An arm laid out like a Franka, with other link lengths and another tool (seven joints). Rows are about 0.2 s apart.
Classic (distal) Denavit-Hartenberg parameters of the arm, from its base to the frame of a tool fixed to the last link. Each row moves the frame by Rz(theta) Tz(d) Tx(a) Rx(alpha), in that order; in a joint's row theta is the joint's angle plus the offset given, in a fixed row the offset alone. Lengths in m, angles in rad.
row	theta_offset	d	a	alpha
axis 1	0.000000	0.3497	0.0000	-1.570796
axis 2	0.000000	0.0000	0.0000	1.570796
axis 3	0.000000	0.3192	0.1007	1.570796
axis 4	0.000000	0.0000	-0.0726	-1.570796
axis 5	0.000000	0.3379	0.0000	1.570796
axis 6	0.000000	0.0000	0.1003	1.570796
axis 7	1.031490	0.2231	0.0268	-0.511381
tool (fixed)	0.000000	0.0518	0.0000	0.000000
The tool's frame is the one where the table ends.
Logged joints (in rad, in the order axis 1, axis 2, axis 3, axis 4, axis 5, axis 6, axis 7), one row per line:
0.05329, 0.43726, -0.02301, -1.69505, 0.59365, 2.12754, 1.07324
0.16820, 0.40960, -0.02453, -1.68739, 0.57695, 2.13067, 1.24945
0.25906, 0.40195, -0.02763, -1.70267, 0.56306, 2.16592, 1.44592
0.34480, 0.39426, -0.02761, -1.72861, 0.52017, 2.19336, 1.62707
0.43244, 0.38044, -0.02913, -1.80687, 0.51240, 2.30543, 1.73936
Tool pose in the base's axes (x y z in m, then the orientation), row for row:
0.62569, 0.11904, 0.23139, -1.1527, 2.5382, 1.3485
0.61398, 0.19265, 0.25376, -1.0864, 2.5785, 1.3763
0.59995, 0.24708, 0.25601, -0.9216, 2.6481, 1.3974
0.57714, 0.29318, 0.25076, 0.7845, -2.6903, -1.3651
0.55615, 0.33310, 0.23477, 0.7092, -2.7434, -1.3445
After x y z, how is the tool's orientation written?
As a rotation vector, in radians.
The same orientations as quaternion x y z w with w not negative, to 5 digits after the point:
-0.37214, 0.81944, 0.43535, 0.02244
-0.34838, 0.82686, 0.44135, 0.01170
-0.29417, 0.84527, 0.44605, 0.00439
0.25165, -0.86300, -0.43790, 0.01222
0.22612, -0.87470, -0.42868, 0.00261

